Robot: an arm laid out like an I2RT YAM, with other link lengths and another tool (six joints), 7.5 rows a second.
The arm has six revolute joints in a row. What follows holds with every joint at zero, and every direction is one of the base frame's.
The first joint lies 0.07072 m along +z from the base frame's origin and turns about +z.
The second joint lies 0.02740 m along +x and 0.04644 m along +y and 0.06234 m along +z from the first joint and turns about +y.
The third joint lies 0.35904 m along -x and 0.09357 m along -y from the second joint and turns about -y.
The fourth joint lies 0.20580 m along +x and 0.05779 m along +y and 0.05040 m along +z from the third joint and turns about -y.
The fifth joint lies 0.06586 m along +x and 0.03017 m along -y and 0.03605 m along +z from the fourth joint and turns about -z.
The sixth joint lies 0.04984 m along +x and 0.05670 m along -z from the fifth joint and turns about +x.
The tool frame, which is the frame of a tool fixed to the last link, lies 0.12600 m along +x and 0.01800 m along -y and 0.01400 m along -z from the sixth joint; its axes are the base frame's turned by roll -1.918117, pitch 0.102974 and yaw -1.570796 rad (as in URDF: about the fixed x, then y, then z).
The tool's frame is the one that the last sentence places.
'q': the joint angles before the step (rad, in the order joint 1, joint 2, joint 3, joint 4, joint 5, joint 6). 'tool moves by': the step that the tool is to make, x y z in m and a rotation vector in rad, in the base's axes. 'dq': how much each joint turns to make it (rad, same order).
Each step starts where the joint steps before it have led.
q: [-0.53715 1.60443 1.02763 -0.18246 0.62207 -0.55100]
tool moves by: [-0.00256 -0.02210 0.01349 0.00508 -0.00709 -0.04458]
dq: [-0.05908 0.03080 0.10242 -0.06551 -0.01610 -0.00497]
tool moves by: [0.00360 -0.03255 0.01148 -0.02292 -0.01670 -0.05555]
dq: [-0.05999 0.06479 0.10820 -0.00986 0.00261 -0.01155]
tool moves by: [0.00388 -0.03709 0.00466 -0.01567 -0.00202 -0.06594]
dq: [-0.05674 0.09109 0.12701 -0.02289 0.01406 -0.00269]
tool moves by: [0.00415 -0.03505 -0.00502 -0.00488 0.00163 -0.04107]
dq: [-0.05097 0.09086 0.10253 -0.00246 -0.00452 -0.01227]
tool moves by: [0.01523 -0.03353 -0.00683 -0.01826 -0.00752 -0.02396]
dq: [-0.02544 0.10269 0.11525 0.01056 0.00376 -0.00852]
